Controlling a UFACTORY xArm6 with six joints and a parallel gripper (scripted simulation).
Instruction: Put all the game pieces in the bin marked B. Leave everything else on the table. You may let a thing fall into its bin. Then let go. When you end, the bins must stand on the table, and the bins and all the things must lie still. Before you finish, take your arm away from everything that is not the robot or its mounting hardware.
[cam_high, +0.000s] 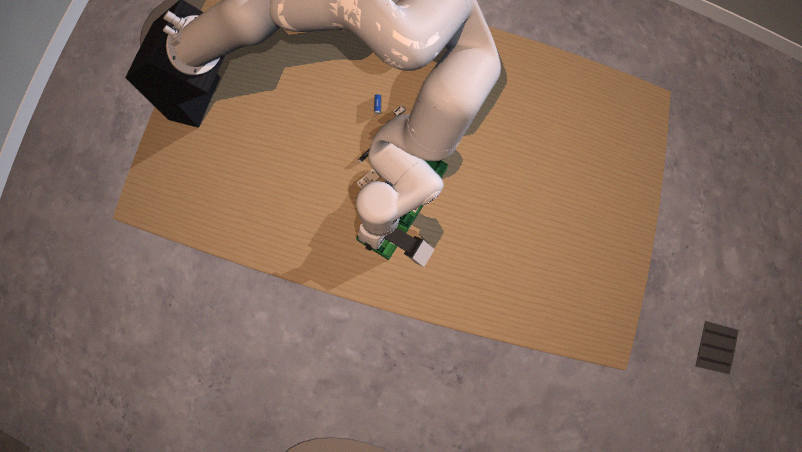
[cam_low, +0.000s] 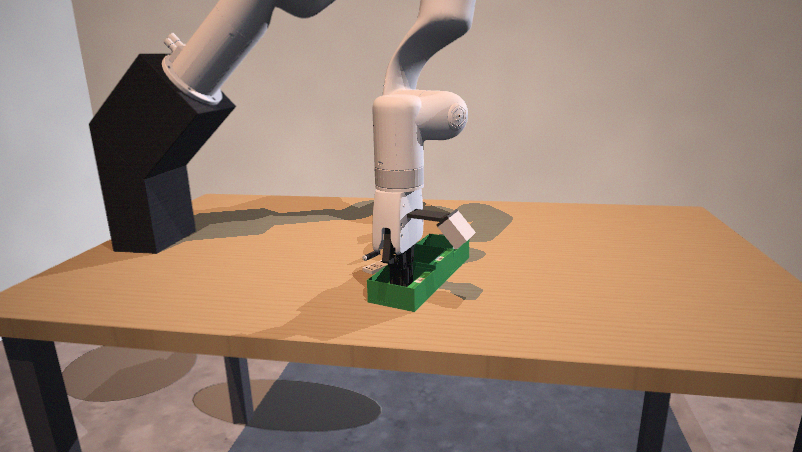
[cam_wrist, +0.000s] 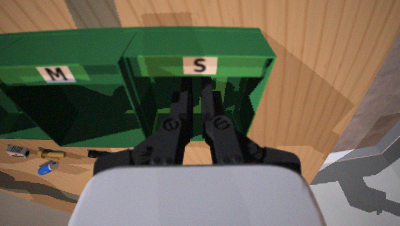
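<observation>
My gripper is now 20 mm short of the green three-compartment bin, 80 mm to the right of it and 10 mm above it. Round my hand: black cylinder (100 mm behind, 160 mm to the left, 30 mm below); then white domino (70 mm behind, 110 mm to the left, 30 mm below); then brass bolt (80 mm behind, 250 mm to the left, 30 mm below).
</observation>
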